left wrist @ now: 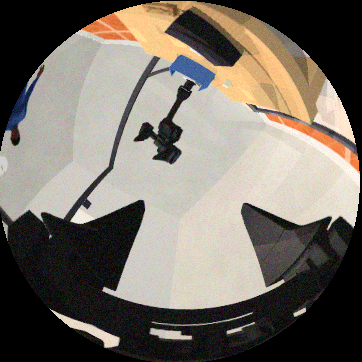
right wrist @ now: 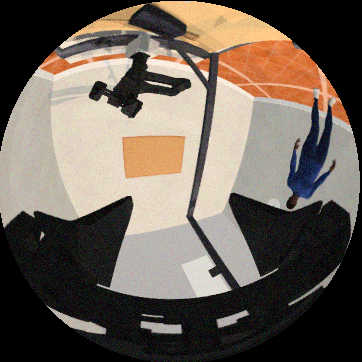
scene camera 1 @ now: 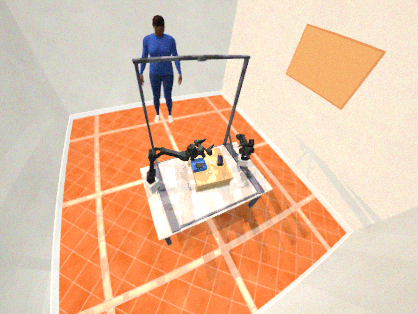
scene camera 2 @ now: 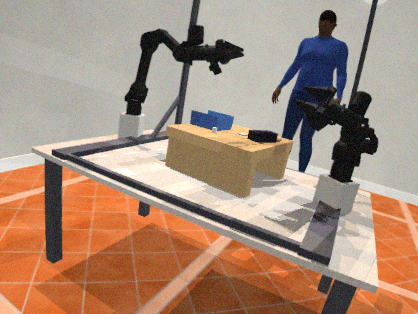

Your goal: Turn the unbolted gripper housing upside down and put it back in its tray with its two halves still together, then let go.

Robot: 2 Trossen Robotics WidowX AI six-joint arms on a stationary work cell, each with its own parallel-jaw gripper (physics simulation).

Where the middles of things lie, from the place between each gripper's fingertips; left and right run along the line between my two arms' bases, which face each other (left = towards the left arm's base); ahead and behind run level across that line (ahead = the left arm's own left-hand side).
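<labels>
The black block (left wrist: 197, 33) is 120 mm to the right of my left hand, 80 mm behind it and 180 mm below it; going by their middles, it is the nearest to my left hand of the things named here. Distances from my left hand to the others: blue tray (left wrist: 190, 68), 170 mm below, 350 mm to the right, 80 mm behind; tan wooden block (scene camera 2: 225, 159), 240 mm to the right, 80 mm behind, 280 mm below.
From my right hand: blue tray 10 mm ahead, 90 mm to the right, 280 mm below; black block 10 mm ahead, 150 mm to the left, 300 mm below; tan wooden block 10 mm ahead, 30 mm to the left, 390 mm below. Going by their middles, the tan wooden block is the farthest from my right hand of the things named here.
</labels>
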